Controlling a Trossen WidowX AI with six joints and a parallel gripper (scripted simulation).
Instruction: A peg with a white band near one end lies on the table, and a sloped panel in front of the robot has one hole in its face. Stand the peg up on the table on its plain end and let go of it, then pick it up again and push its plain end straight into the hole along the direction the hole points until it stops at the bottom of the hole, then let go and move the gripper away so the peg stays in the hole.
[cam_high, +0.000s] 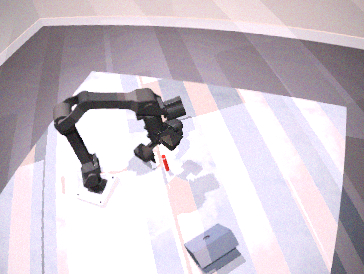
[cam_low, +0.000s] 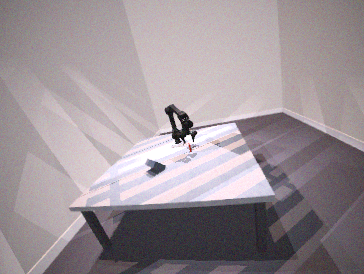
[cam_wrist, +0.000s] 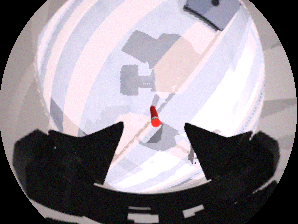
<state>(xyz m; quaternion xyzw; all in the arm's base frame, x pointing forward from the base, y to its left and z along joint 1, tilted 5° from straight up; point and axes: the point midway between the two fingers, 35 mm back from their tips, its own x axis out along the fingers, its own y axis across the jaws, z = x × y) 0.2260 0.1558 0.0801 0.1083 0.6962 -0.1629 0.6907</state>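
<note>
The red peg is 3 cm below my gripper tip. Also, from my gripper tip: sloped grey panel (27 cm to the right, 24 cm ahead, 5 cm below).
</note>
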